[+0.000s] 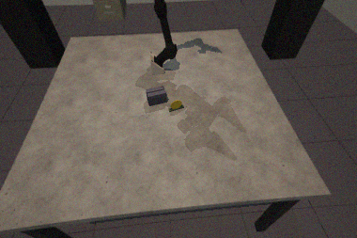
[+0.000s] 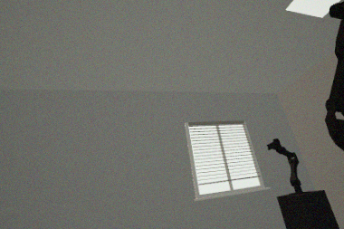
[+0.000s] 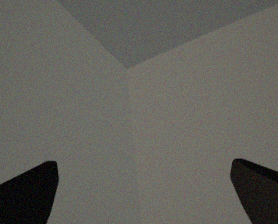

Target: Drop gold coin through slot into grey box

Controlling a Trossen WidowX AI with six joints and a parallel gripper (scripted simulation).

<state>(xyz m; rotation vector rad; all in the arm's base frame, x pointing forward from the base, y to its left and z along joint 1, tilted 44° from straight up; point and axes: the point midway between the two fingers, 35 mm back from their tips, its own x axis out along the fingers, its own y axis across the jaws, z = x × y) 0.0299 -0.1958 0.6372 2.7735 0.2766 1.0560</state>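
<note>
The gold coin is 320 mm ahead of my gripper tip, 240 mm to the right of it and 640 mm below it.
</note>
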